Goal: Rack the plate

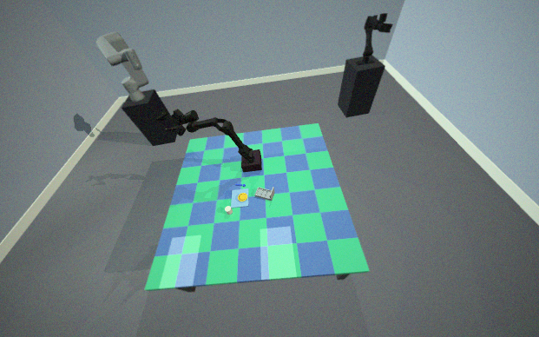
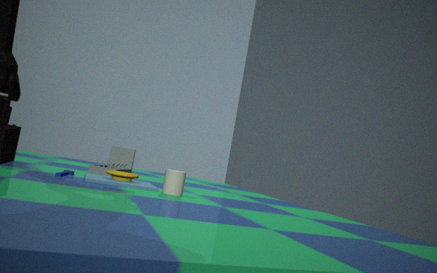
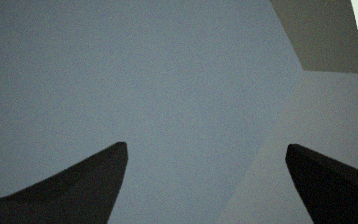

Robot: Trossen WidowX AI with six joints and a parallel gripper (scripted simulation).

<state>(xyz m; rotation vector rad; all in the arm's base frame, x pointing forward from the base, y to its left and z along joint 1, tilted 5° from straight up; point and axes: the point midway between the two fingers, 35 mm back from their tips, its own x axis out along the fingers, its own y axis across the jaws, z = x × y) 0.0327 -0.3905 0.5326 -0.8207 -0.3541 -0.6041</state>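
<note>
Right now the yellow plate is 58 cm below my gripper tip, 34 cm to the left of it and 23 cm ahead of it. The rest, counted from my gripper tip: light blue mat: 59 cm below, 32 cm to the left, 22 cm ahead; blue spoon: 59 cm below, 34 cm to the left, 11 cm ahead; beige cup: 57 cm below, 32 cm ahead, 24 cm to the left.
</note>
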